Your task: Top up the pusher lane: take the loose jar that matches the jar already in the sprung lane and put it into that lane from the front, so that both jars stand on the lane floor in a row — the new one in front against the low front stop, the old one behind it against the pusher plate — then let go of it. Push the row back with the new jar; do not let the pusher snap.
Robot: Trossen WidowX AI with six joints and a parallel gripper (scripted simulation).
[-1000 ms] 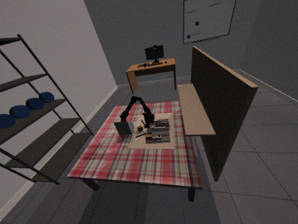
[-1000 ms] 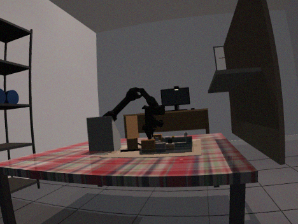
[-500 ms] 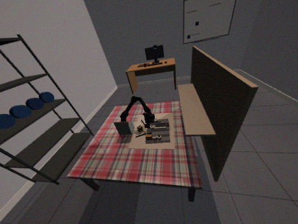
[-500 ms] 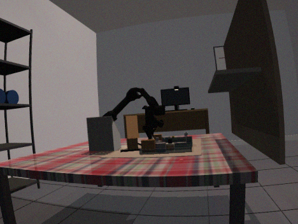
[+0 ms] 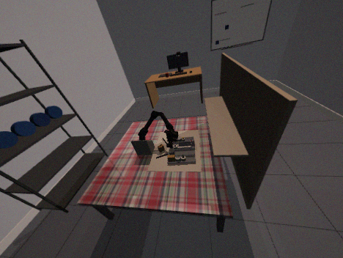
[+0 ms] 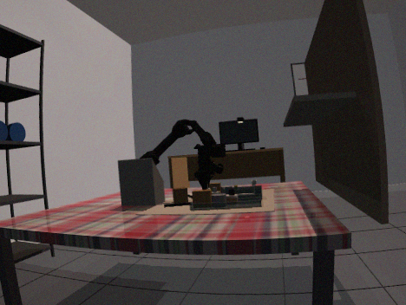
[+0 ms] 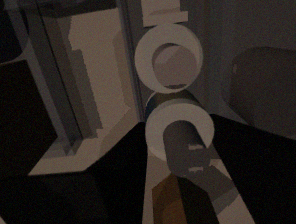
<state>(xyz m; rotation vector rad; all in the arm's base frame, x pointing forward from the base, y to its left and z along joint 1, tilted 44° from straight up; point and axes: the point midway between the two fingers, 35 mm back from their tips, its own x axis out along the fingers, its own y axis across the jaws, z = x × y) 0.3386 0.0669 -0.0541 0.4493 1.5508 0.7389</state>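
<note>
The grey lane rack lies 140 mm ahead of my gripper tip, 50 mm to the left of it and 30 mm below it. Also, from my gripper tip: wooden shelf wall: 610 mm ahead, 80 mm to the left, 350 mm above.
</note>
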